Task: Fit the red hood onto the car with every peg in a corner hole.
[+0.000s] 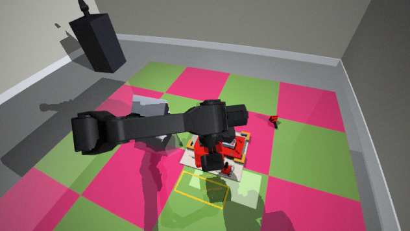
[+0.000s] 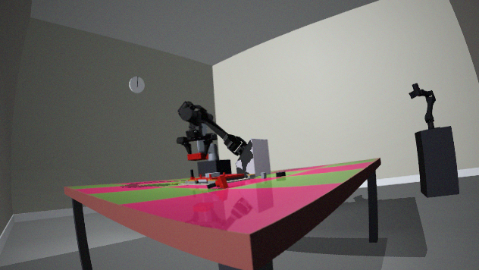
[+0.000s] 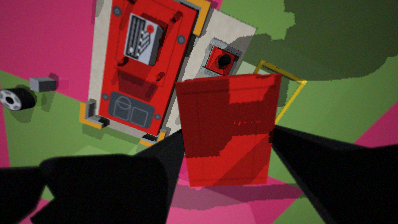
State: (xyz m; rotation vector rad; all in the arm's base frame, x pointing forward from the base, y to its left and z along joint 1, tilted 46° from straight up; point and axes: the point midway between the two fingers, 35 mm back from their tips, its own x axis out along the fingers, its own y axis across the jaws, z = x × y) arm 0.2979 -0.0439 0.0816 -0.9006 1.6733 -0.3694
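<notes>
Right now my gripper tip is 13 cm to the right of the white engine block, 9 cm above it and 6 cm short of it. Also, from my gripper tip: small wheel (35 cm to the left, 11 cm below, 10 cm behind); then red hood (1 cm above).
</notes>
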